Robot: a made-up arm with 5 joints. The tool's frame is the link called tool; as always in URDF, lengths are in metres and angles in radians. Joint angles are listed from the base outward. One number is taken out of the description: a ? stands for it. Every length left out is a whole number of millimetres.
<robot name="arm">
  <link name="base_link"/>
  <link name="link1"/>
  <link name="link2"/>
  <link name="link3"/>
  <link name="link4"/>
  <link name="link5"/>
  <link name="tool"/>
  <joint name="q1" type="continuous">
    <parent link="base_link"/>
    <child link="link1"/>
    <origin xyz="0 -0.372 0.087" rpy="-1.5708 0 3.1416"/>
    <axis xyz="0 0 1"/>
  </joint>
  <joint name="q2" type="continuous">
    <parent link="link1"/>
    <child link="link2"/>
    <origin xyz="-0.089 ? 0" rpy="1.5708 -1.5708 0"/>
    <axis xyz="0 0 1"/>
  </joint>
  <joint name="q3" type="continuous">
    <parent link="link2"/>
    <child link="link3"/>
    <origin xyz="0.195 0.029 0" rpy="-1.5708 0 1.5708"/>
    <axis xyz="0 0 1"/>
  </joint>
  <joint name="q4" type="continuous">
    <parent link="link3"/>
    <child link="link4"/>
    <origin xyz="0.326 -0.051 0" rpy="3.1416 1.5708 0"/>
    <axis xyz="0 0 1"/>
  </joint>
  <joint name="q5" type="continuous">
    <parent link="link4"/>
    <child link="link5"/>
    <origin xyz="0.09 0.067 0" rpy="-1.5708 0 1.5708"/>
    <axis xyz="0 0 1"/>
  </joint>
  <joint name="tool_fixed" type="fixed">
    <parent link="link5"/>
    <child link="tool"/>
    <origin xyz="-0.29 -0.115 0" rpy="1.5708 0 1.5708"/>
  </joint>
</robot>
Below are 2 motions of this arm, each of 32 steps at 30 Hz.
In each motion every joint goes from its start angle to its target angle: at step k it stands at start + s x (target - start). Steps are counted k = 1, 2, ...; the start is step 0. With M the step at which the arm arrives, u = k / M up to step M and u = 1 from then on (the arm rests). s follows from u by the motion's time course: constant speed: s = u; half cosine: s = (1 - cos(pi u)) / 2; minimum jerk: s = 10 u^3 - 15 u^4 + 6 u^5.
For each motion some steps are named. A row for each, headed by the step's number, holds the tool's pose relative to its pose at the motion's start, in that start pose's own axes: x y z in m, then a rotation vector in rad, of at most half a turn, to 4 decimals.
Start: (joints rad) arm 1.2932 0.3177 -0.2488 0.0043 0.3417
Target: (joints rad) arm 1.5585 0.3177 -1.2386 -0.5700 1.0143
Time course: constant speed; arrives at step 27
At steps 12, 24, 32:
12: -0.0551 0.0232 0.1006 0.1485 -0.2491 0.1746
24: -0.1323 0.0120 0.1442 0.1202 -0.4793 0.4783
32: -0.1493 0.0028 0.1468 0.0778 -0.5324 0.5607

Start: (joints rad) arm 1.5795 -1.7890 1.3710 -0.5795 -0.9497
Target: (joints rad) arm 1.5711 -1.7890 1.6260 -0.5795 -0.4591
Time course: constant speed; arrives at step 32
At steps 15, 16, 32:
15: -0.1107 -0.0289 0.0312 -0.0511 0.3271 -0.0456
16: -0.1175 -0.0304 0.0343 -0.0541 0.3489 -0.0491
32: -0.2130 -0.0476 0.1006 -0.0965 0.6971 -0.1126

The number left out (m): 0.111
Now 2 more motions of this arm.
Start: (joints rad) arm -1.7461 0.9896 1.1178 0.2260 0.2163
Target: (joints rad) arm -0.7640 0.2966 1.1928 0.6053 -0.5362
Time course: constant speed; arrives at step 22
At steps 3, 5, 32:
3: -0.0204 -0.0439 -0.0125 0.0115 -0.1343 -0.1515
5: -0.0359 -0.0729 -0.0194 0.0128 -0.2255 -0.2515
32: -0.2447 -0.2876 -0.0346 -0.1744 -1.0254 -1.0548

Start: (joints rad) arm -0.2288 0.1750 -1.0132 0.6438 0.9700
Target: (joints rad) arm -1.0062 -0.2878 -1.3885 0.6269 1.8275
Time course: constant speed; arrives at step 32
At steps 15, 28, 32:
15: -0.1736 0.0002 0.0739 -0.0846 0.6232 -0.1533
28: -0.2480 0.0426 0.2112 -0.1932 1.1083 -0.3285
32: -0.2541 0.0650 0.2567 -0.2324 1.2445 -0.3915

